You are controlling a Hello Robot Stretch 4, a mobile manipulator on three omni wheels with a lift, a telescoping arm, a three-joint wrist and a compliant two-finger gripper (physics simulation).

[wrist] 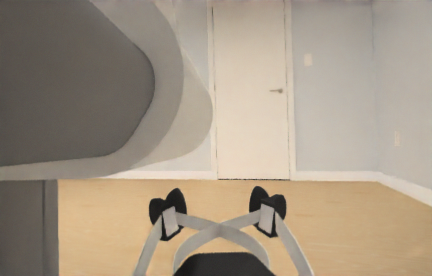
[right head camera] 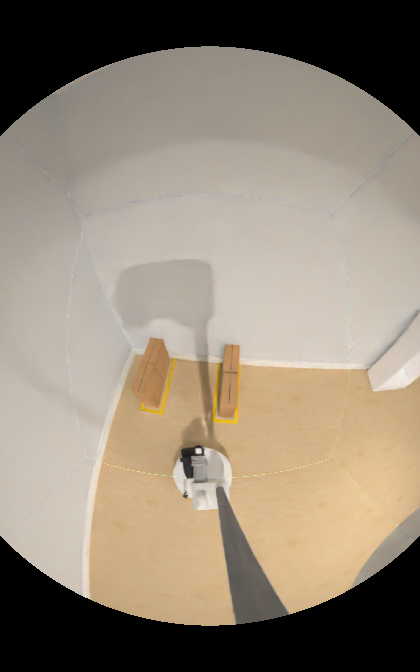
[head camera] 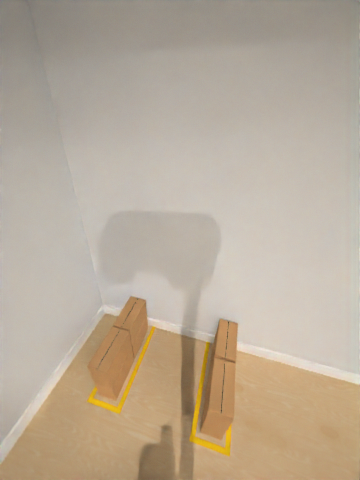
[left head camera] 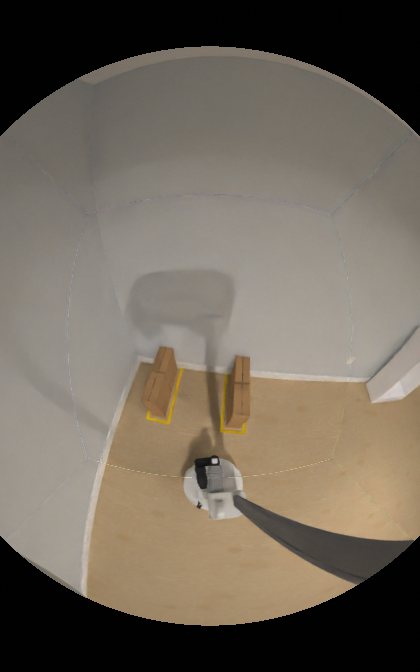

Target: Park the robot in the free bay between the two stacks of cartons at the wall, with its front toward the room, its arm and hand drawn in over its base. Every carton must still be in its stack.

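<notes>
The left carton stack (head camera: 117,355) (left head camera: 160,385) (right head camera: 151,375) and the right carton stack (head camera: 222,385) (left head camera: 241,392) (right head camera: 230,385) stand upright near the wall, each beside yellow tape. The bay floor (head camera: 165,380) (left head camera: 196,400) (right head camera: 187,392) lies between them, crossed by the robot's shadow. The robot's round white base (left head camera: 231,472) (right head camera: 219,462) is outside the bay, on the room side, with the arm and wrist drawn in over it. The wrist view shows my gripper (wrist: 217,203) with its fingertips apart, open and empty.
A side wall (head camera: 35,250) runs close beyond the left stack. A white object (left head camera: 395,375) (right head camera: 395,367) stands at the right by the wall. The wrist view faces a white door (wrist: 250,90) across the room. The grey mast (left head camera: 320,545) (right head camera: 245,565) crosses the lower fisheye views.
</notes>
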